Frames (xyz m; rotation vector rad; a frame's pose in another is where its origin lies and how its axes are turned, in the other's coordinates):
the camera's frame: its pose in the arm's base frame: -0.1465 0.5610 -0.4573 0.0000 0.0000 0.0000
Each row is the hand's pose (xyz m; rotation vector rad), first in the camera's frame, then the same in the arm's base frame.
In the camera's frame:
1: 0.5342 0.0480 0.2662 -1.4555 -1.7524 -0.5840
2: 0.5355 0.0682 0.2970 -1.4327 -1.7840 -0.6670
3: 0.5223 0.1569 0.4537 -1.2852 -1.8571 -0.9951
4: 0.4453 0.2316 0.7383 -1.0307 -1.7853 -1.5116
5: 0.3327 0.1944 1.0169 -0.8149 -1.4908 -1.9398
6: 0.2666 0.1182 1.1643 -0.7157 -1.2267 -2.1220
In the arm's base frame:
1: 0.3877 0.6090 -0.1911 -1.4555 -1.7524 -0.5840
2: 0.3890 0.6292 -0.1603 -1.4327 -1.7840 -0.6670
3: 0.3758 0.7179 -0.0036 -1.2852 -1.8571 -0.9951
4: 0.2988 0.7926 0.2810 -1.0307 -1.7853 -1.5116
5: 0.1862 0.7554 0.5596 -0.8149 -1.4908 -1.9398
6: 0.1201 0.6792 0.7070 -0.7157 -1.2267 -2.1220

